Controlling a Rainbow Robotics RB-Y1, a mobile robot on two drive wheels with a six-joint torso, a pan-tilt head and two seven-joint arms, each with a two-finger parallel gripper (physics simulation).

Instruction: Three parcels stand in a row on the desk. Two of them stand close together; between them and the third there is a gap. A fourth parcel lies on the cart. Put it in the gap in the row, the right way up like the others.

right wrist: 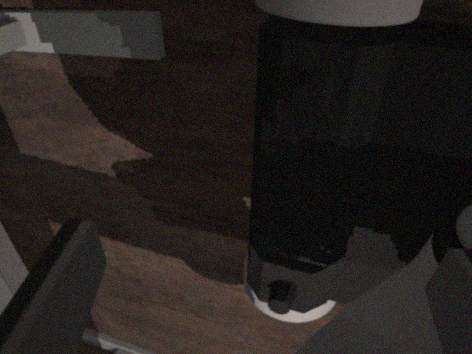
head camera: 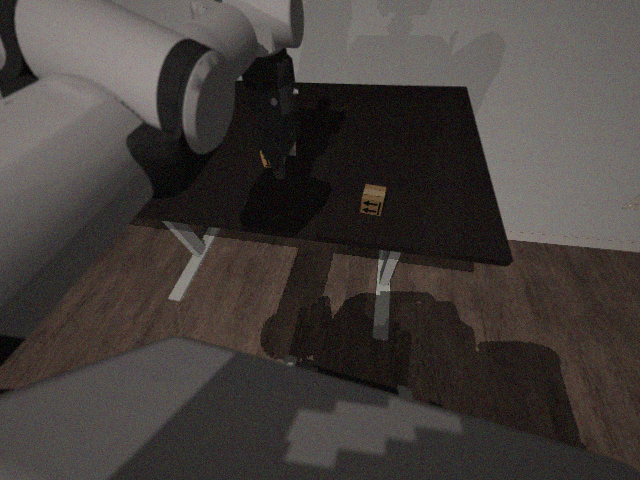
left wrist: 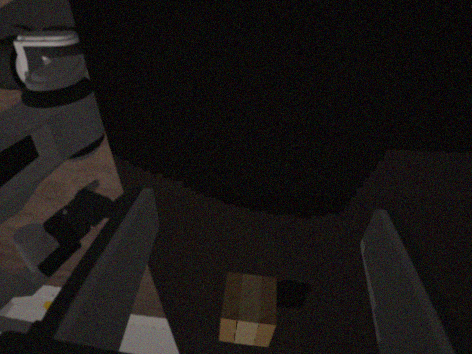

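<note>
My left gripper is in my sight. I see my right gripper too, and the left wrist view also shows it. There is a brown parcel here as well, and with it I see a dark desk.
</note>
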